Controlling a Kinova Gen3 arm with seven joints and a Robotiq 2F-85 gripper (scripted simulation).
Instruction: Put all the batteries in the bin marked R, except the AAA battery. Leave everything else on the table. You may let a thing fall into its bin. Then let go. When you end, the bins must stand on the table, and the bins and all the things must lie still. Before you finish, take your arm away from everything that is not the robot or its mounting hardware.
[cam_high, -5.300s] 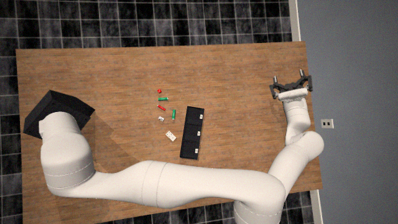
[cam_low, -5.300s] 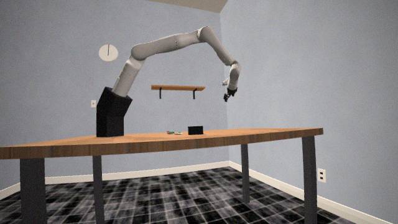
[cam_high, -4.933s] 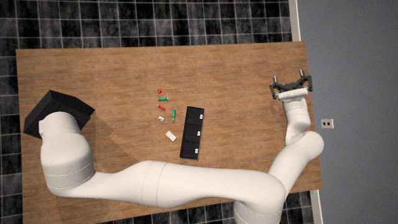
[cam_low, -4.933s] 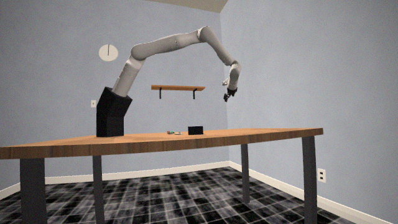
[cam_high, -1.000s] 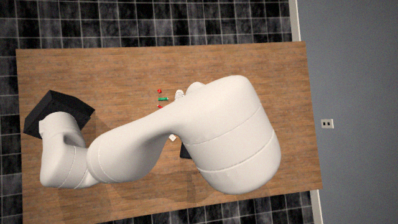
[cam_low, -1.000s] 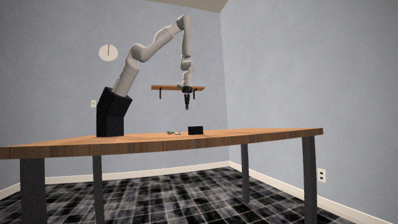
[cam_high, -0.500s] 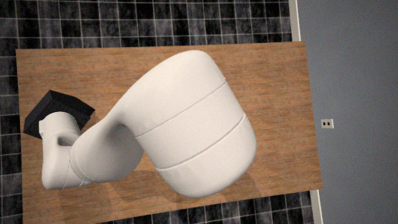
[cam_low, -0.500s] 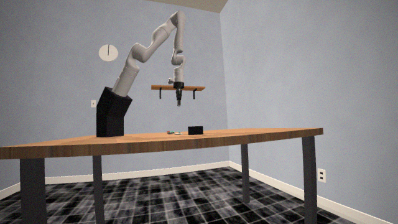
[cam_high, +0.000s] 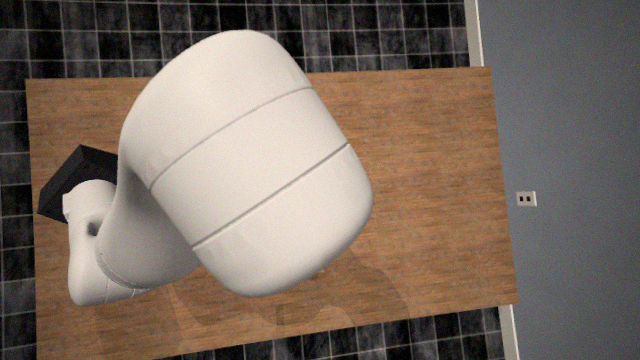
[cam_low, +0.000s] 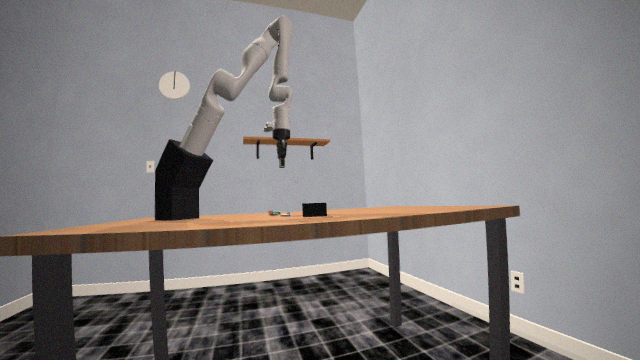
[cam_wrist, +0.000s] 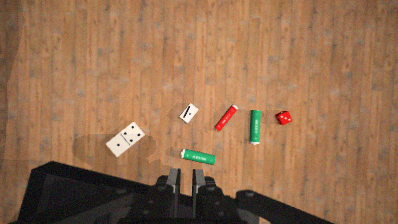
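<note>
Right now my hand is 8 cm short of the black bin, 11 cm to the left of it and 20 cm above it. Also, from my hand: tiny white thing 4 cm behind, 1 cm to the left, 21 cm below; red battery 2 cm behind, 6 cm to the left, 21 cm below; flat white item 3 cm behind, 8 cm to the right, 21 cm below.
</note>
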